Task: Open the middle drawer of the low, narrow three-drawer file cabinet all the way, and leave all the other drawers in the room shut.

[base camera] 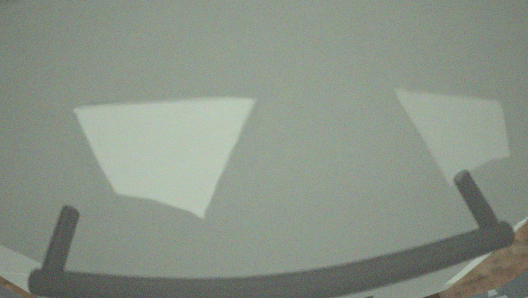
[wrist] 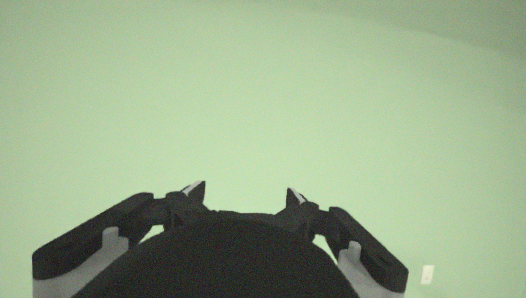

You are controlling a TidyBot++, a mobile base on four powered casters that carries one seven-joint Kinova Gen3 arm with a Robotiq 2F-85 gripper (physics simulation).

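Places are measured from the arm's base along level axes (x ahead, y left, z up), in metres.
Pixels of known places: gripper, between the fingertips: (wrist: 246, 193).
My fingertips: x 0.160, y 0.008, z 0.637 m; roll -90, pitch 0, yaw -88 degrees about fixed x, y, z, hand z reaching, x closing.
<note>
Ahead of a thing's pixels: the offset from my fingertips to its top centre. "*": to the spot under its first point. Level surfaces: height alone.
The file cabinet's pale grey front {* 0.007 m ahead, 0.025 m right, 0.750 m down} (base camera: 320, 175) fills most of the base camera view, very close. A dark bar handle {* 0.026 m back, 0.003 m right, 0.757 m down} (base camera: 250, 288) with two posts runs across the bottom of that view. I cannot tell from this close which drawer the handle belongs to, and the seams between drawers do not show. The cabinet does not show in the wrist view. My gripper (wrist: 246, 193) is open, with its fingers wide apart and nothing between them, in front of the green wall.
Brown wood floor {1.033 m down} (base camera: 515, 255) shows at the lower corners of the base camera view. Two bright patches of light (base camera: 175, 145) (base camera: 470, 125) lie on the cabinet front. The green wall (wrist: 250, 100) fills the wrist view's background, with a small white plate {0.617 m ahead, 1.090 m right, 0.576 m down} (wrist: 427, 274) at lower right.
</note>
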